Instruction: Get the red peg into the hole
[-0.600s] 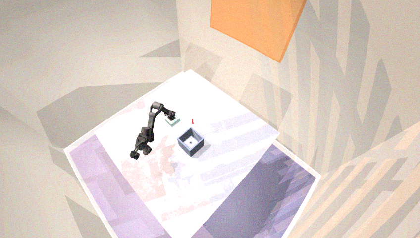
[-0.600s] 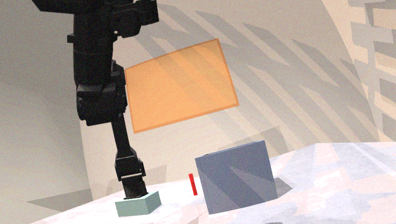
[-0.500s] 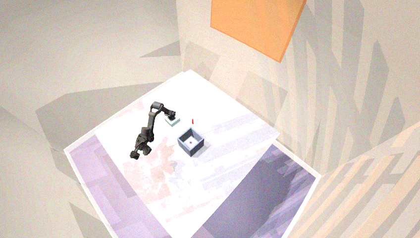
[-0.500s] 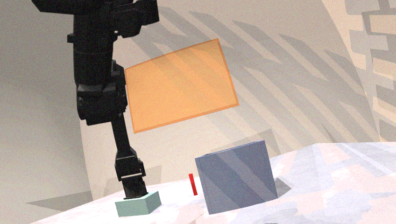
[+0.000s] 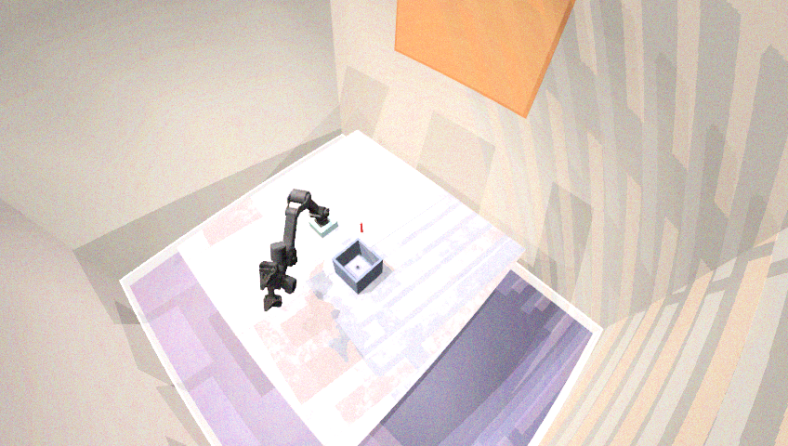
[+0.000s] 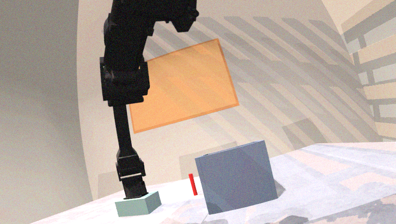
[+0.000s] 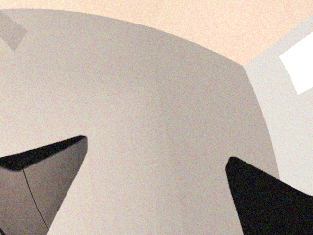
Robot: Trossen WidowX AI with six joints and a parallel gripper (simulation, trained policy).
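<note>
Now: the red peg 570 mm to the left of my gripper tip, 360 mm below it and 200 mm behind it. Also, from my gripper tip: pale plate 410 mm to the left, 350 mm below, 30 mm behind.
</note>
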